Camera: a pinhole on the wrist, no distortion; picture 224 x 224 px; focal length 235.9 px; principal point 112.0 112.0 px. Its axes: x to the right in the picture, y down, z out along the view. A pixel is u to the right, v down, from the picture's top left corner.
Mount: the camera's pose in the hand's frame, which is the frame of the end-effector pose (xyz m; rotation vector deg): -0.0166 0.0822 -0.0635 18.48 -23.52 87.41
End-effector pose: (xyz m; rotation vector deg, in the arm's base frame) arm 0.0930 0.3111 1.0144 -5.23 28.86 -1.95
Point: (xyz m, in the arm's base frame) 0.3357 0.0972 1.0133
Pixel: outside the picture
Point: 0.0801 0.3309 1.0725
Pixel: 91.2 141.7
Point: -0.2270 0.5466 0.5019
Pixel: behind the camera
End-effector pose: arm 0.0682 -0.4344 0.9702 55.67 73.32 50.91
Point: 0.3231 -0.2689 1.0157
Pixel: outside the picture
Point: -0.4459 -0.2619 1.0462
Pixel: behind the camera
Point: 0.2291 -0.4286 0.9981
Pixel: 167.9 69.9
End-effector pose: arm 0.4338 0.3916 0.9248 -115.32 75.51 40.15
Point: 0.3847 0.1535 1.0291
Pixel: behind the camera
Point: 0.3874 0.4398 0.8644
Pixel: 157.7 74.9
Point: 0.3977 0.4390 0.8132
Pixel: 172.8 22.1
